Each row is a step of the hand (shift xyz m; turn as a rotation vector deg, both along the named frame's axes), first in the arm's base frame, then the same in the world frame.
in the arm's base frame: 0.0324 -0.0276 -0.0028 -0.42 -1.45 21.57
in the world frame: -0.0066 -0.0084 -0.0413 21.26 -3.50 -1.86
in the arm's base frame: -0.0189 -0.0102 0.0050 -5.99 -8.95 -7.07
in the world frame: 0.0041 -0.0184 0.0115 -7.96 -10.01 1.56
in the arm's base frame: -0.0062 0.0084 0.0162 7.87 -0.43 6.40
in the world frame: 0.0172 0.0029 0.0082 6.16 2.77 -7.58
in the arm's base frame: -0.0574 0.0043 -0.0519 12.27 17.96 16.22
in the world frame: -0.0500 -0.0187 0.0562 17.99 20.01 -3.49
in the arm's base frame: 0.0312 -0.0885 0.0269 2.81 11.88 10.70
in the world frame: 0.0158 -0.0651 -0.0710 11.96 10.72 2.36
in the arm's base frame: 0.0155 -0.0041 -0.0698 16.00 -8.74 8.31
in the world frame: -0.0701 0.0104 -0.0106 6.94 -0.81 -18.78
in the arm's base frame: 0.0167 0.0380 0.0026 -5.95 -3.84 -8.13
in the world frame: 0.0067 0.0409 0.0030 -8.41 -5.42 4.00
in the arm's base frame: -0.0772 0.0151 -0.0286 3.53 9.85 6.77
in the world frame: -0.0252 -0.0209 0.0770 7.81 9.65 1.05
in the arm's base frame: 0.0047 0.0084 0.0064 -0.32 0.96 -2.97
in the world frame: 0.0073 0.0090 -0.0006 -2.83 0.97 0.95
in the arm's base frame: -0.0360 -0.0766 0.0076 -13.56 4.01 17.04
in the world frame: -0.0008 -0.0848 -0.0050 17.63 -4.56 12.59
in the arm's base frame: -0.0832 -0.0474 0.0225 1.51 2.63 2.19
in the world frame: 0.0183 -0.0832 0.0492 2.46 2.81 -0.25
